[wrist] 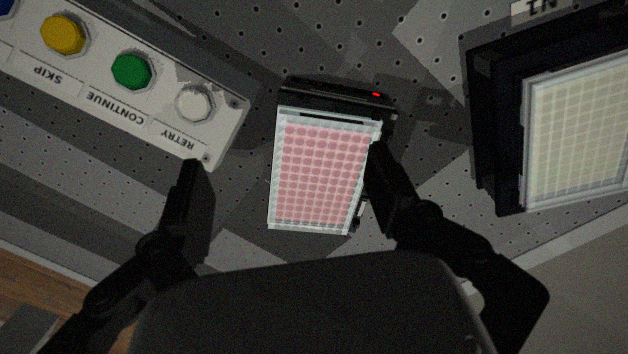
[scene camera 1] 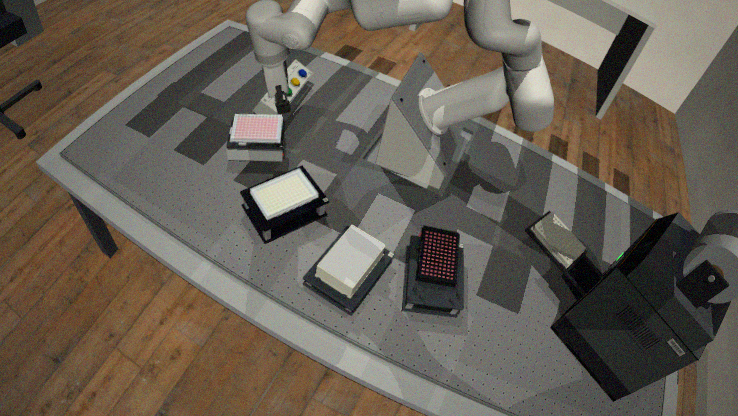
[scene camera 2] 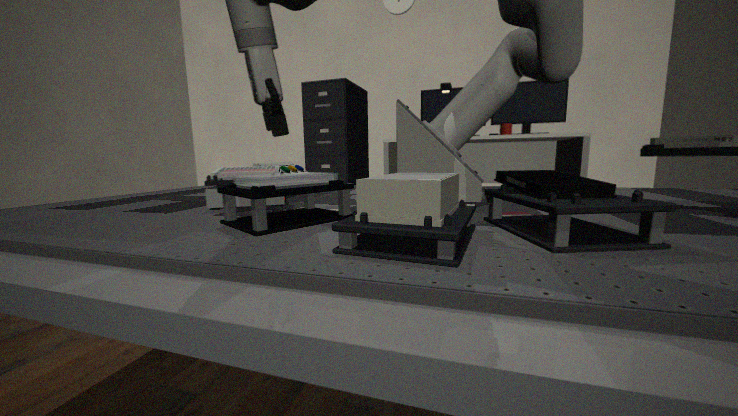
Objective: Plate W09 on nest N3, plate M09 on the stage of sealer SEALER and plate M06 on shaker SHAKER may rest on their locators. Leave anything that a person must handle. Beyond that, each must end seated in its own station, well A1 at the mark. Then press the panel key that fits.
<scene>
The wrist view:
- my gripper
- button box
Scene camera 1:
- red-welled black plate
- button box
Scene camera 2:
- my gripper
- red-welled black plate
</scene>
